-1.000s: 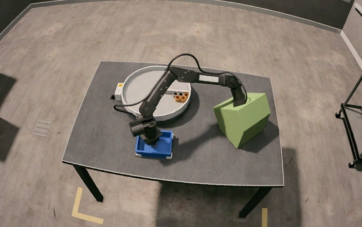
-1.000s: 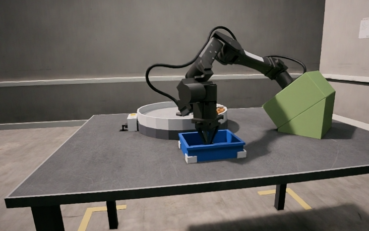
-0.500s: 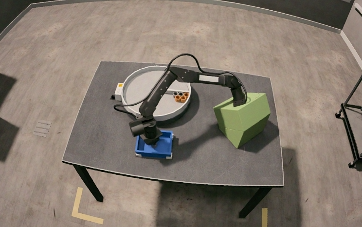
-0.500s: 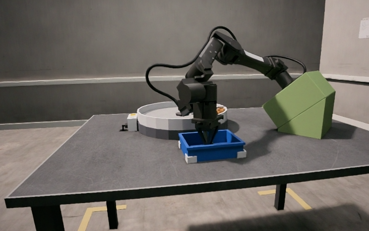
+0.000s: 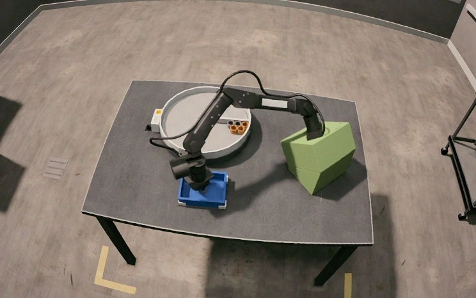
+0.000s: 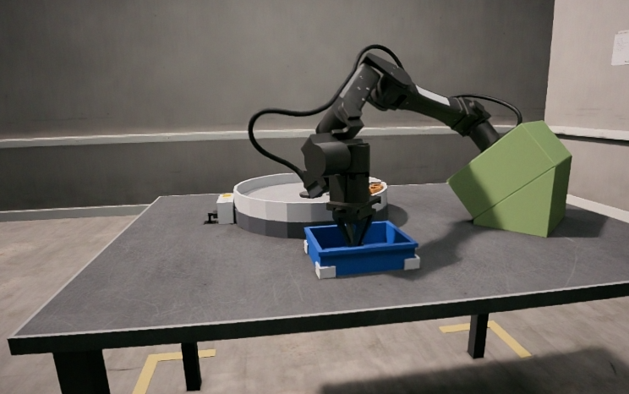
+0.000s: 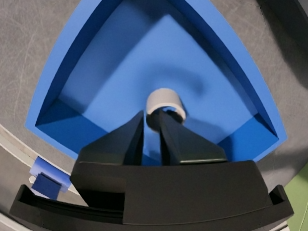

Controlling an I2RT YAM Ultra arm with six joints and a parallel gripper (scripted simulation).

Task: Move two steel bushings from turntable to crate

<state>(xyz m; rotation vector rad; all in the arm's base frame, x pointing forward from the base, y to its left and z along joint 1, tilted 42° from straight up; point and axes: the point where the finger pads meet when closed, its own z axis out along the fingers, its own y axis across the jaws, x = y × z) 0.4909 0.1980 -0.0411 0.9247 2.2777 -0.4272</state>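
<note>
Now: the blue crate 10 mm behind my hand, 10 mm to the right of it and 10 mm below it. Round my hand: round turntable (10 mm behind, 360 mm to the right, 20 mm above).
</note>
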